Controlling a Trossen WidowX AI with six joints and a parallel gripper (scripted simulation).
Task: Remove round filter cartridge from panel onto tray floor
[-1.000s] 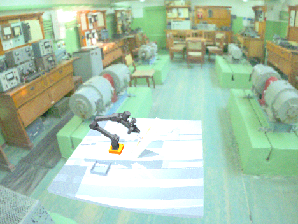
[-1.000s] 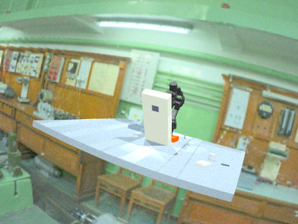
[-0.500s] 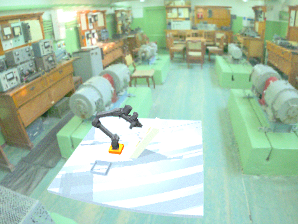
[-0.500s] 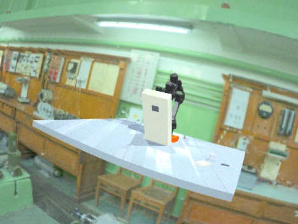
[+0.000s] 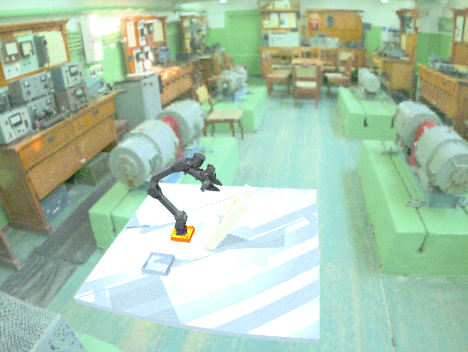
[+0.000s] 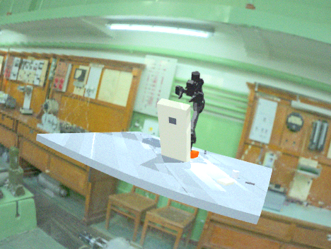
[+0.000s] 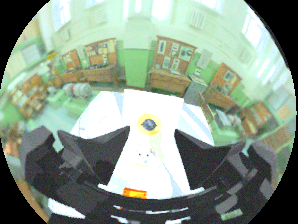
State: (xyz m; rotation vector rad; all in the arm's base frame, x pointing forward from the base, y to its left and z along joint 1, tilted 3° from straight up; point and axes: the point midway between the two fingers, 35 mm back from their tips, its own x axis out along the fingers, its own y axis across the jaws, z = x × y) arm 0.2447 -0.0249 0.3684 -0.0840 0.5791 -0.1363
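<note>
The round filter cartridge is 17 cm below my gripper tip and 1 cm behind it. Also, from my gripper tip: flat white block 37 cm to the left, 37 cm below, 24 cm ahead; then shallow grey tray 38 cm behind, 36 cm below, 22 cm to the right; then dark strip 52 cm to the left, 37 cm below, 13 cm ahead.
</note>
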